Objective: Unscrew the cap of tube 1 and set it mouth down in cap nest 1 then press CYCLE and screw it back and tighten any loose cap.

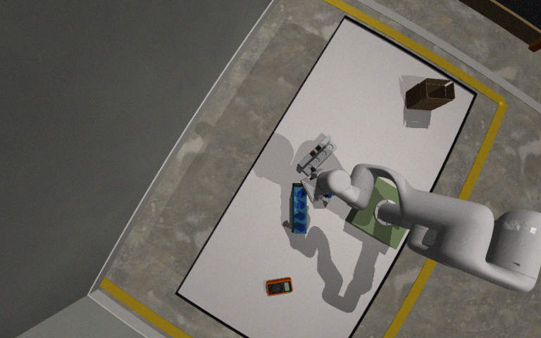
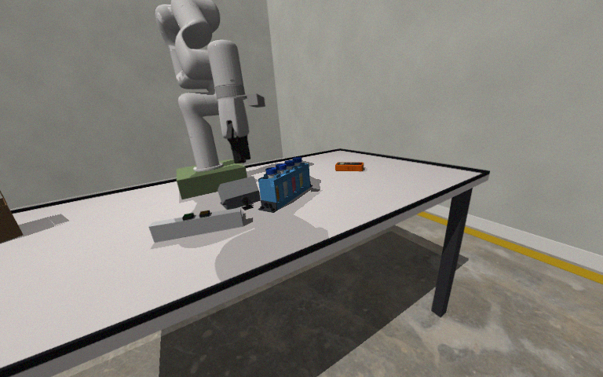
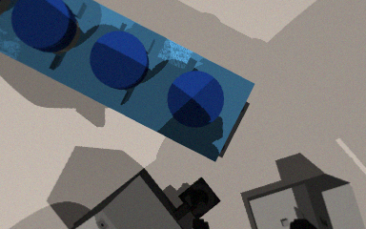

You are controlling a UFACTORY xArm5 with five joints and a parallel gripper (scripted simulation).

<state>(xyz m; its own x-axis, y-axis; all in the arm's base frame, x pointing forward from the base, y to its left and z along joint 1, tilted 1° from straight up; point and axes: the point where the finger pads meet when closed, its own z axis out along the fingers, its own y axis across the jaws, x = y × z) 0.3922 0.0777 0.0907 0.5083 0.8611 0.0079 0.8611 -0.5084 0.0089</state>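
The blue cap lies 21 cm to the left of my hand, 7 cm behind it and 6 cm below it. Round my hand: green key (11 cm below, 11 cm behind, 4 cm to the right); grey key housing (12 cm below, 9 cm behind, 2 cm to the right); blue key (11 cm below, 11 cm behind).
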